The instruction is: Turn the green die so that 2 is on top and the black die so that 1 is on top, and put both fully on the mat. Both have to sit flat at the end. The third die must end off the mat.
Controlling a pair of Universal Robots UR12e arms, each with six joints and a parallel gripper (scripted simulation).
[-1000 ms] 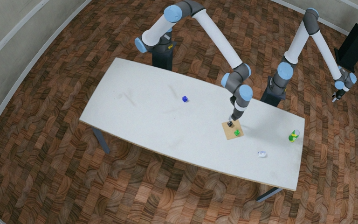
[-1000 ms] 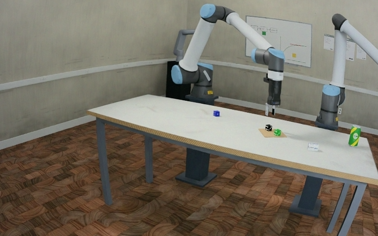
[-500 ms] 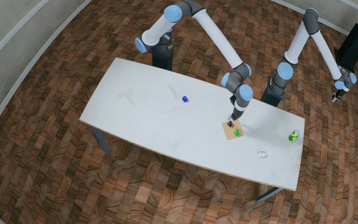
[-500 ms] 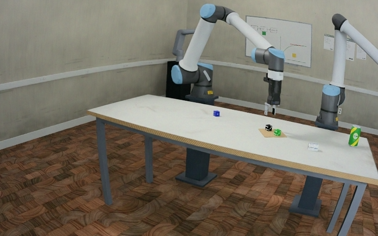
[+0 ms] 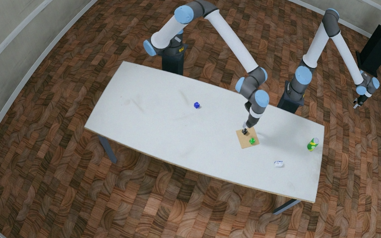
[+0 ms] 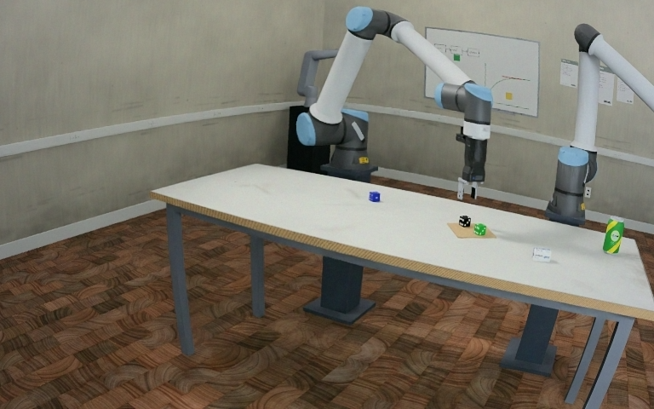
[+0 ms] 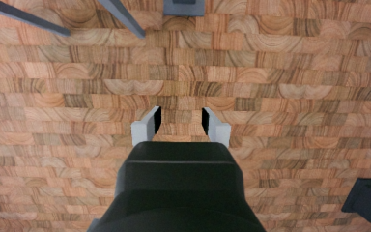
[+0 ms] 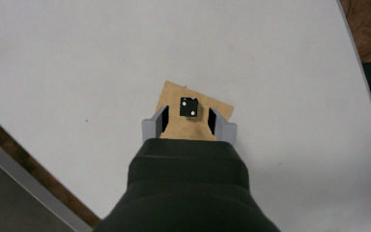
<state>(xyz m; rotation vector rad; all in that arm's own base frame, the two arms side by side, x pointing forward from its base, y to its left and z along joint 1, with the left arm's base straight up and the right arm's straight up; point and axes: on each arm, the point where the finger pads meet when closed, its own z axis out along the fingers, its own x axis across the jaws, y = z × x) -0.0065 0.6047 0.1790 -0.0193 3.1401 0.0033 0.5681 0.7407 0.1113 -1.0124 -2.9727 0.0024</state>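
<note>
Right now the black die is 9 cm below my right hand. The rest, counted from my right hand: small white box: 32 cm to the left, 15 cm ahead, 10 cm below; tan mat: 11 cm below, 4 cm to the left, 3 cm ahead; green die: 9 cm below, 8 cm to the left, 5 cm ahead.
</note>
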